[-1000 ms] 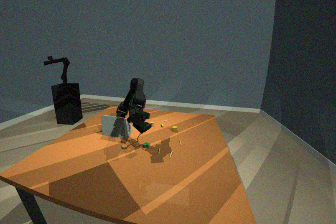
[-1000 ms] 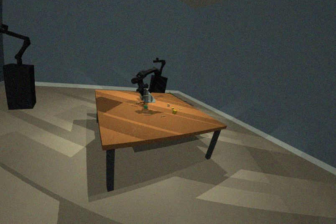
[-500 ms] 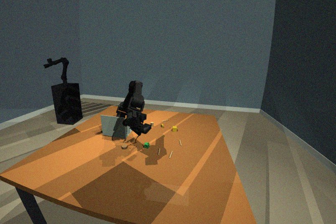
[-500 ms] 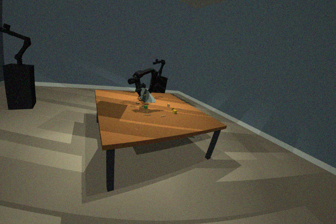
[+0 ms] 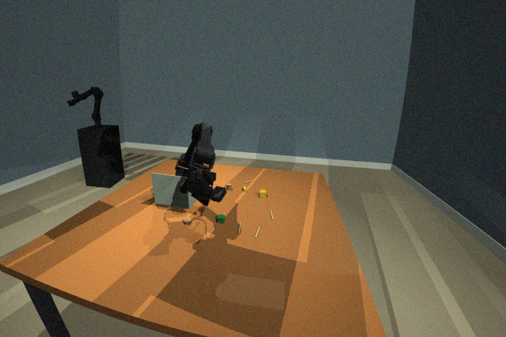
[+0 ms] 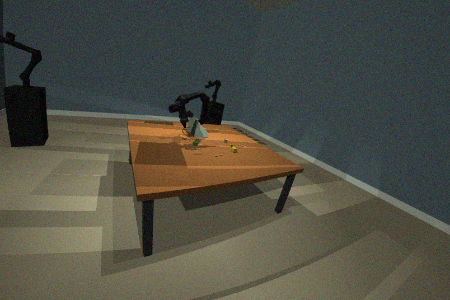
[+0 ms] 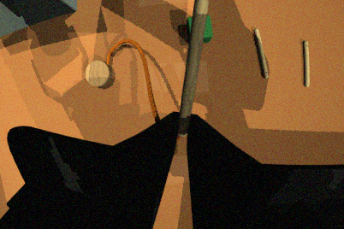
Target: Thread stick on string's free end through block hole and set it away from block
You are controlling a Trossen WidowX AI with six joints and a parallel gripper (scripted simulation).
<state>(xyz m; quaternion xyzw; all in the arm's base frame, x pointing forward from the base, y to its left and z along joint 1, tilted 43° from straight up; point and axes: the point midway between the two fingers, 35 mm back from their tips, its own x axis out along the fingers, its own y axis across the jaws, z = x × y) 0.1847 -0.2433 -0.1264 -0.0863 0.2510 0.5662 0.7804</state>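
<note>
Now: the green block 12 cm below my gripper tip, 9 cm to the left of it and 5 cm ahead of it. Round my gripper tip: yellow cube: 36 cm to the left, 25 cm ahead, 12 cm below; then round wooden button: 13 cm below, 11 cm behind, 7 cm to the left; then thin pale stick: 1 cm to the left, 1 cm above.
</note>
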